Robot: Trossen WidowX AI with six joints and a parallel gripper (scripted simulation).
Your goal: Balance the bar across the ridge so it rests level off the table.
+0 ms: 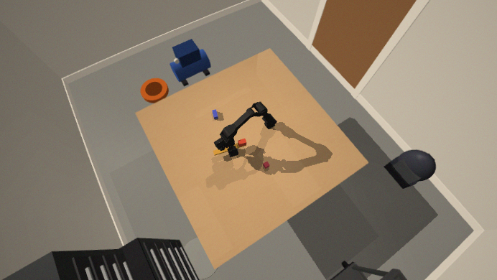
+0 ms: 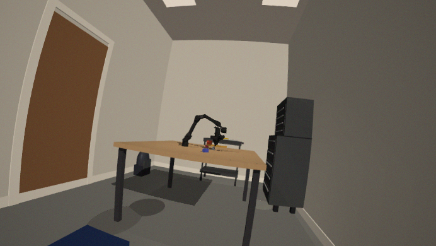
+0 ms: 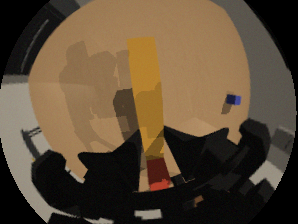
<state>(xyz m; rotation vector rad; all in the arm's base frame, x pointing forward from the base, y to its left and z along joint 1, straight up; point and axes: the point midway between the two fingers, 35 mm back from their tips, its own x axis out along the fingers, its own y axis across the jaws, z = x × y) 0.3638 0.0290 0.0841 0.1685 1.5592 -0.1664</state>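
The grey ridge piece lies 3 cm behind my gripper tip, 1 cm to the left of it and 1 cm below it. Round my gripper tip: small pink cube: 23 cm to the left, 15 cm behind, 3 cm below; then small blue block: 32 cm to the right, 5 cm behind, 3 cm below.
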